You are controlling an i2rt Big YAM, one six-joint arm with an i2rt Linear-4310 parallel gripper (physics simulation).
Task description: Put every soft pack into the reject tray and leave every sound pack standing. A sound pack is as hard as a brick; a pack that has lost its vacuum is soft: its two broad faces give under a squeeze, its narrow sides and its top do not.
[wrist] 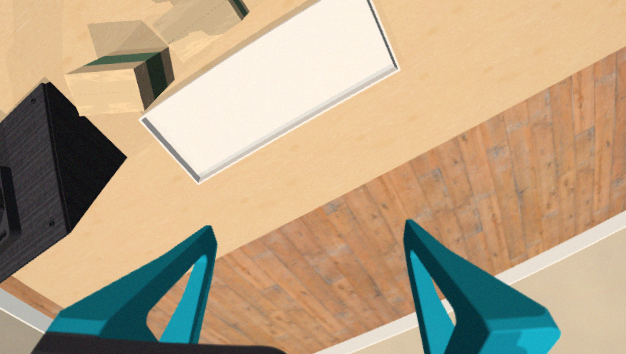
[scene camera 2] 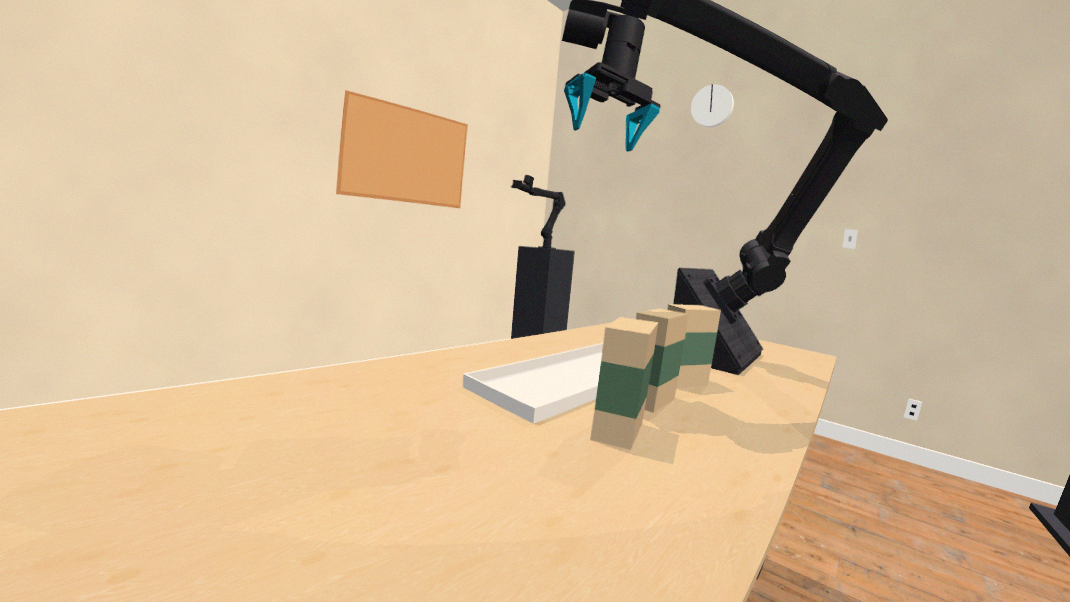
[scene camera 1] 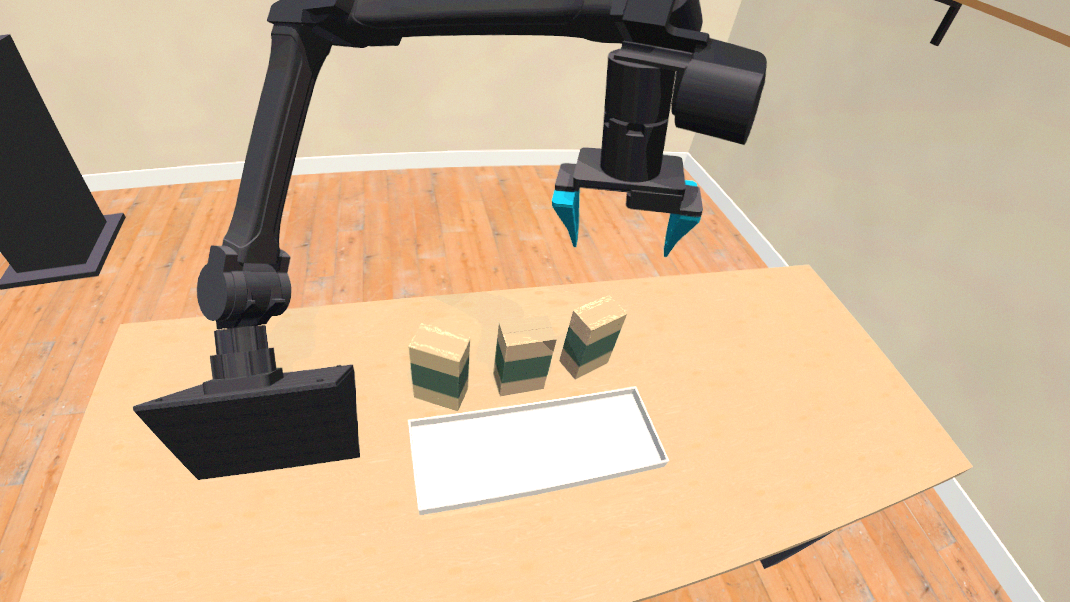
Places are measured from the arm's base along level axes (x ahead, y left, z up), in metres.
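Pixels of known places: gripper, fingertip midpoint: (wrist: 307,232) (scene camera 2: 603,140) (scene camera 1: 620,248); arm's base at its link origin: (wrist: 0,213) (scene camera 2: 720,300) (scene camera 1: 246,385).
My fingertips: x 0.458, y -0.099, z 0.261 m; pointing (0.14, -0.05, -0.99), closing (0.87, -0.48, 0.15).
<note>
Ahead of a thing's pixels: the offset from my fingertips to its top centre. Level surfaces: height alone.
Three tan packs with green bands stand upright in a row behind the white reject tray @[0.045 m back, 0.024 m right, 0.371 m down] (scene camera 1: 535,452) (scene camera 2: 549,380) (wrist: 270,95). In scene camera 1 they are the left pack (scene camera 1: 439,376), the middle pack (scene camera 1: 522,367) and the right pack (scene camera 1: 591,346). Scene camera 2 shows the right pack (scene camera 2: 622,387) nearest, then the middle pack @[0.037 m back, 0.124 m left, 0.312 m down] (scene camera 2: 668,363) and the left pack @[0.169 m back, 0.128 m left, 0.312 m down] (scene camera 2: 698,348). The wrist view shows the left pack @[0.169 m back, 0.128 m left, 0.252 m down] (wrist: 107,92) and part of the middle pack @[0.038 m back, 0.099 m left, 0.252 m down] (wrist: 210,22). Their softness cannot be seen. The tray holds no pack. My gripper (scene camera 1: 620,250) (scene camera 2: 602,140) (wrist: 307,232) is open and empty, high above the table.
The arm's black base block (scene camera 1: 276,430) (scene camera 2: 729,336) (wrist: 90,165) stands on the table @[0.393 m down] (scene camera 1: 748,419) (scene camera 2: 299,479) (wrist: 325,170), left of the packs in scene camera 1. In scene camera 2 a second small arm stands on a black pedestal (scene camera 2: 542,292) beyond the table.
</note>
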